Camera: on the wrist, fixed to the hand. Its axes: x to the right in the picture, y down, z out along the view.
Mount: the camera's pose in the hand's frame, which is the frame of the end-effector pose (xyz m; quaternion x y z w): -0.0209 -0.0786 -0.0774 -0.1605 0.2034 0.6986 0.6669
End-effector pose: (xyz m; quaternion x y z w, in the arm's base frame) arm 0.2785 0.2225 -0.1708 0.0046 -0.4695 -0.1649 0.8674
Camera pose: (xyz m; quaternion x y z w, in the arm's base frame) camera 0.3090 0.1429 -0.2439 -0.4306 -0.1134 0.4216 0.7899
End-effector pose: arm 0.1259 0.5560 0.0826 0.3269 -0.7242 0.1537 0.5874
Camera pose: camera 0.2374 0.5510 0.0704 -0.4135 -0.6166 0.4631 0.4842
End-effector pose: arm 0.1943 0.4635 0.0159 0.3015 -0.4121 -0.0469 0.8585
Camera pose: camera 0.2508 0.4435 -0.0791 -0.2151 -0.3033 0.5637 0.7376
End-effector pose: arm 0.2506 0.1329 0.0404 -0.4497 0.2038 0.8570 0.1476
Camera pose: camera 0.3514 0.1628 0.0011 0.3555 -0.3426 -0.6159 0.6139
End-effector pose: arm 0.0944 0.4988 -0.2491 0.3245 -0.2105 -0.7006 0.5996
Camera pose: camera 0.0953 0.5416 -0.3529 0.1156 -0.1327 -0.0161 0.9843
